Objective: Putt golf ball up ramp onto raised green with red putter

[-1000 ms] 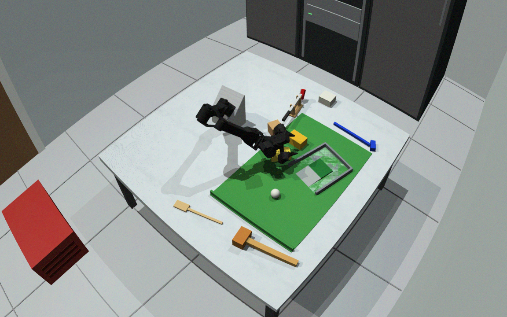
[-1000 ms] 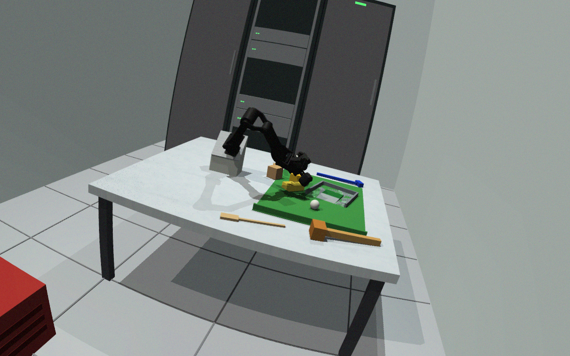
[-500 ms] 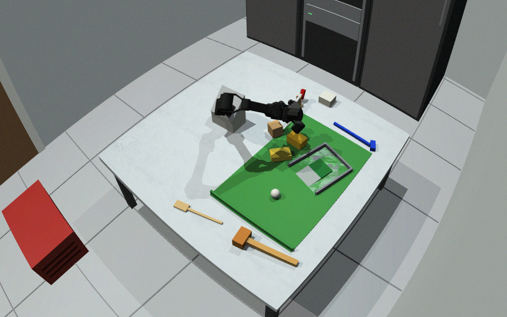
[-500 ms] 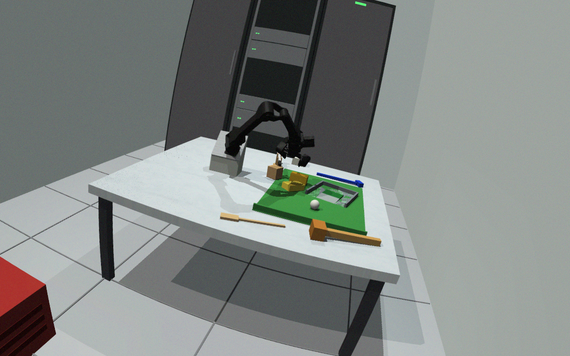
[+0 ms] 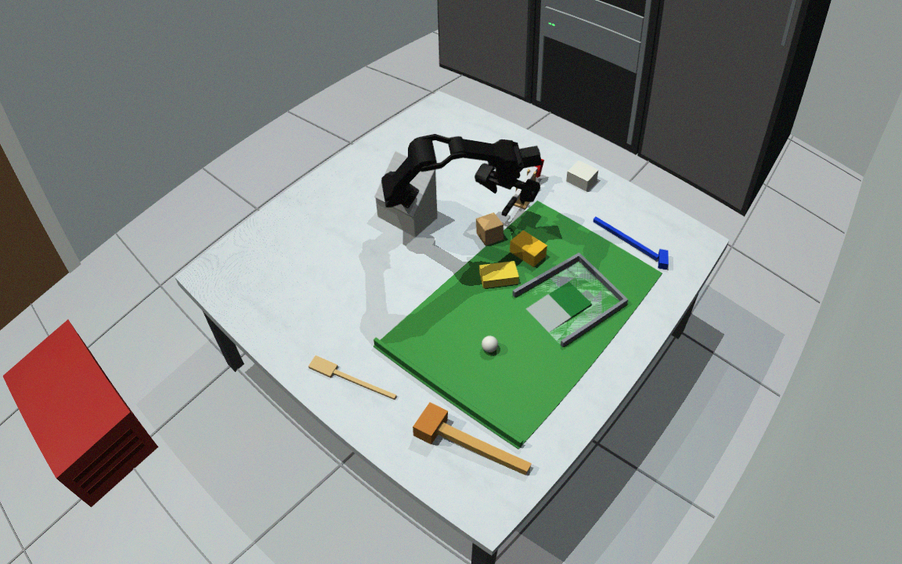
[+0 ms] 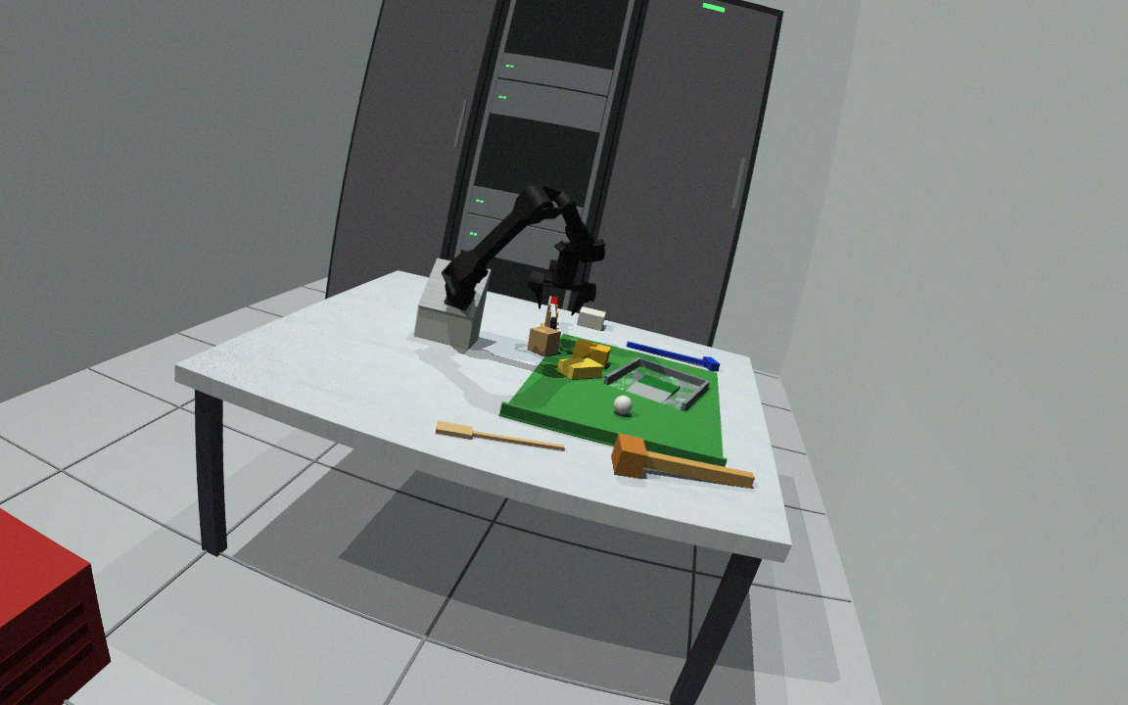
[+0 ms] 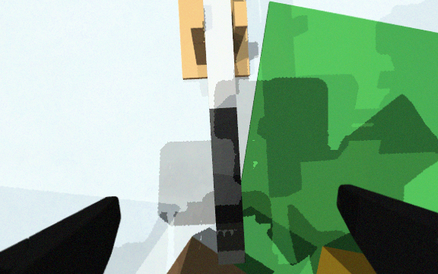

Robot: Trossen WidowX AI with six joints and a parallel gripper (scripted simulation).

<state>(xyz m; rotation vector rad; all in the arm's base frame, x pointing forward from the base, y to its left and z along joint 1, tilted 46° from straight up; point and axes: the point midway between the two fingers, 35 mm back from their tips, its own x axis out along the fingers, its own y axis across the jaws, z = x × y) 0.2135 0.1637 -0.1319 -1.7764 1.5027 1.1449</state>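
Right now the tan cube is 9 cm to the right of my gripper tip and 6 cm below it. Round my gripper tip: blue putter (35 cm ahead, 20 cm to the left, 8 cm below); green mat (27 cm ahead, 22 cm to the right, 9 cm below); white block (5 cm ahead, 33 cm to the left, 7 cm below).
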